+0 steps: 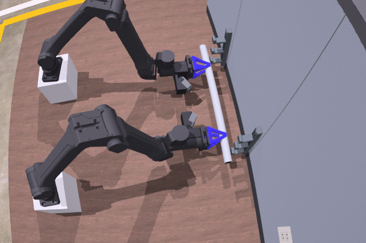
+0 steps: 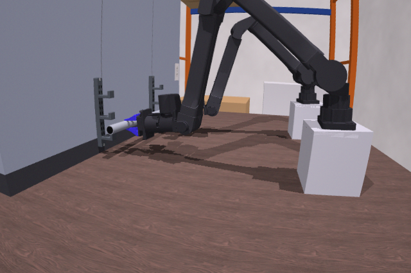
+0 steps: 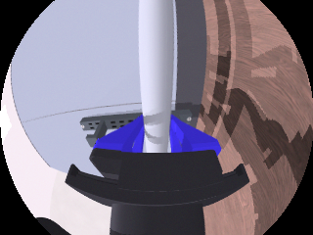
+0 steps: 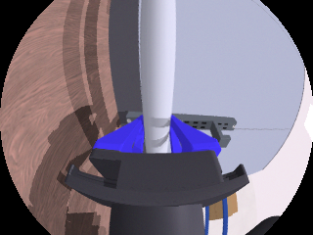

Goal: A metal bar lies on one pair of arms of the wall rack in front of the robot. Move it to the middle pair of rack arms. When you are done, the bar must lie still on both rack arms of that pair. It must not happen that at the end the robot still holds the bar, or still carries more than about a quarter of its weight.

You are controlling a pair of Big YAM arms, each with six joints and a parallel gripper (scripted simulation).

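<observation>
Now: the metal bar 15 cm to the left of my right hand and 1 cm behind it. The rest, counted from my right hand: grey wall panel 35 cm above, 24 cm ahead, 13 cm to the left.
My left hand is 15 cm to the left of the metal bar and 1 cm short of it. The rest, counted from my left hand: grey wall panel (34 cm above, 25 cm ahead, 17 cm to the right).
</observation>
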